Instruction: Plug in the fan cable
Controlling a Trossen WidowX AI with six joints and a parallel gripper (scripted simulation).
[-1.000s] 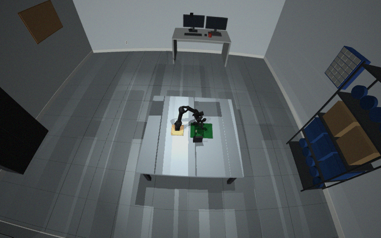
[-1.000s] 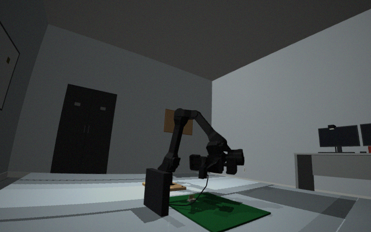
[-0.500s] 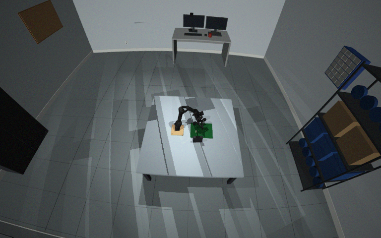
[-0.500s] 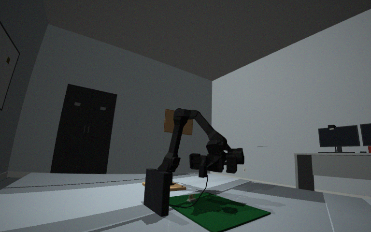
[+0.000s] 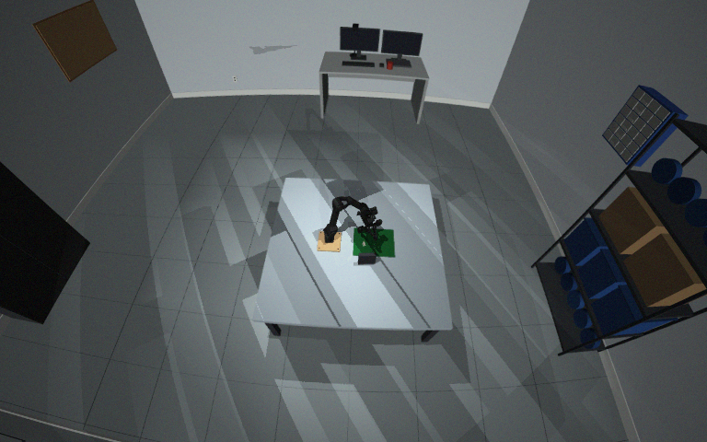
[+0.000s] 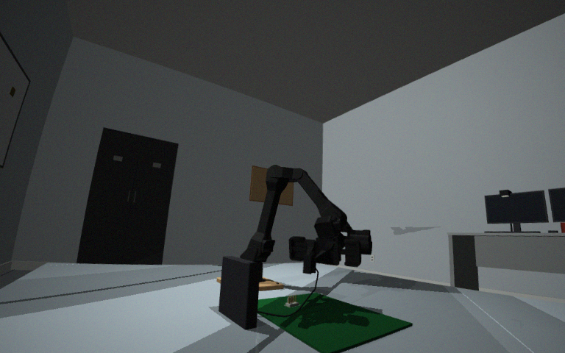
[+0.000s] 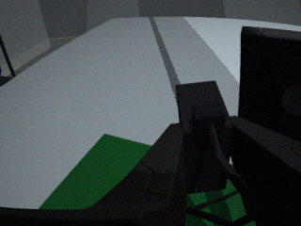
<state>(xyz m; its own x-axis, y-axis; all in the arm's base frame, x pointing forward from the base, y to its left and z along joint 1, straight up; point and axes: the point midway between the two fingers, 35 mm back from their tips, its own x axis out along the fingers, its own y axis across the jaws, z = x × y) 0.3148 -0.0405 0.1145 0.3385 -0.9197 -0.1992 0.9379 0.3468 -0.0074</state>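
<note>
My gripper tip is now 10 mm short of the green board, 30 mm to the right of it and 140 mm above it. Also, from my gripper tip: black fan plug (10 mm below); then black fan (70 mm behind, 130 mm to the right, 60 mm below); then four-pin header (70 mm behind, 20 mm to the left, 120 mm below).
</note>
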